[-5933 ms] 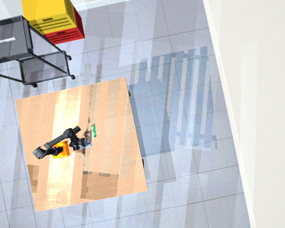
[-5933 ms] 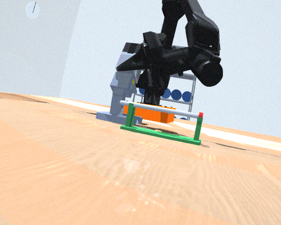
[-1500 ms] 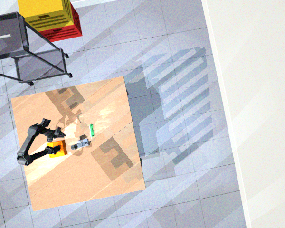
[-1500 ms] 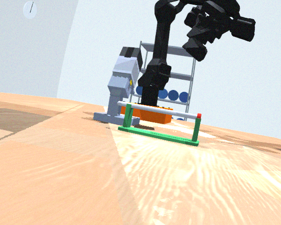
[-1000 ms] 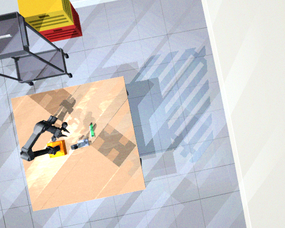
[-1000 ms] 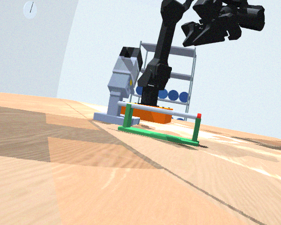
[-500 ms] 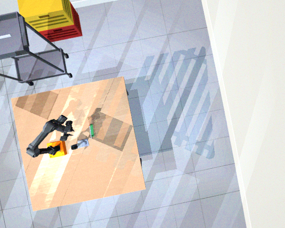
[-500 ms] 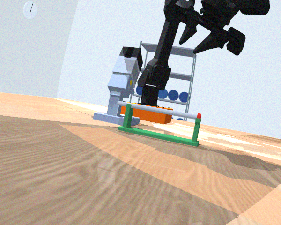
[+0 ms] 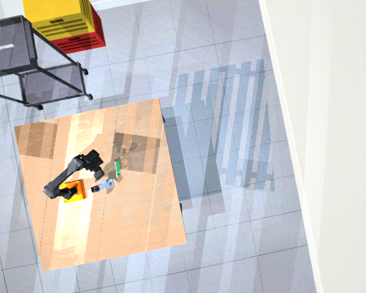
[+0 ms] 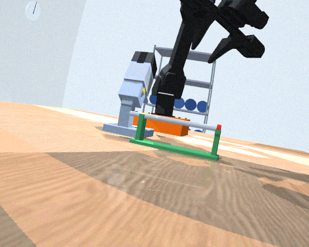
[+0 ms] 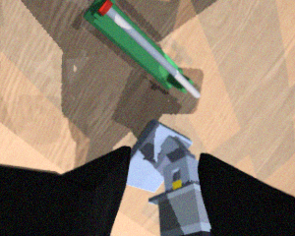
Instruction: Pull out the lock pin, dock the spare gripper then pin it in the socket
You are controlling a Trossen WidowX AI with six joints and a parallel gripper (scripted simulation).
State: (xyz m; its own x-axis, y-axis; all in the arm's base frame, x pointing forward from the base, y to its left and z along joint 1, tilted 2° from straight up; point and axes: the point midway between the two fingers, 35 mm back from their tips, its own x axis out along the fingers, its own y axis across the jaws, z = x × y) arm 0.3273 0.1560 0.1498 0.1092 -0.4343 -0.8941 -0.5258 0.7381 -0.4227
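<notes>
The green cradle lies 50 mm ahead of my gripper tip, 10 mm to the right of it and 140 mm below it. Also, from my gripper tip: spare gripper 70 mm behind, 130 mm to the right, 50 mm below; then mount 50 mm behind, 130 mm to the right, 120 mm below.
</notes>
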